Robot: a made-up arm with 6 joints. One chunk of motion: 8 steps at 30 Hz.
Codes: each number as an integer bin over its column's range. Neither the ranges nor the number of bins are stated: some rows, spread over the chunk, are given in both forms.
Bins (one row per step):
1: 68 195 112 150 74 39
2: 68 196 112 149 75 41
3: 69 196 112 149 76 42
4: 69 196 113 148 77 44
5: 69 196 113 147 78 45
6: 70 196 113 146 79 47
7: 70 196 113 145 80 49
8: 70 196 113 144 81 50
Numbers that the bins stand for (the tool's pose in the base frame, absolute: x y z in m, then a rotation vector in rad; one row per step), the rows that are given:
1: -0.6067 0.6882 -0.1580 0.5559 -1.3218 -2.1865
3: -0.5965 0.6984 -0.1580 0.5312 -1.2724 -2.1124
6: -0.5863 0.6984 -0.1478 0.4571 -1.1982 -1.9888
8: -0.5863 0.6984 -0.1478 0.4076 -1.1488 -1.9147
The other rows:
2: -0.6067 0.6984 -0.1580 0.5312 -1.2971 -2.1371
4: -0.5965 0.6984 -0.1478 0.5065 -1.2476 -2.0629
5: -0.5965 0.6984 -0.1478 0.4818 -1.2229 -2.0382
7: -0.5863 0.6984 -0.1478 0.4324 -1.1735 -1.9394

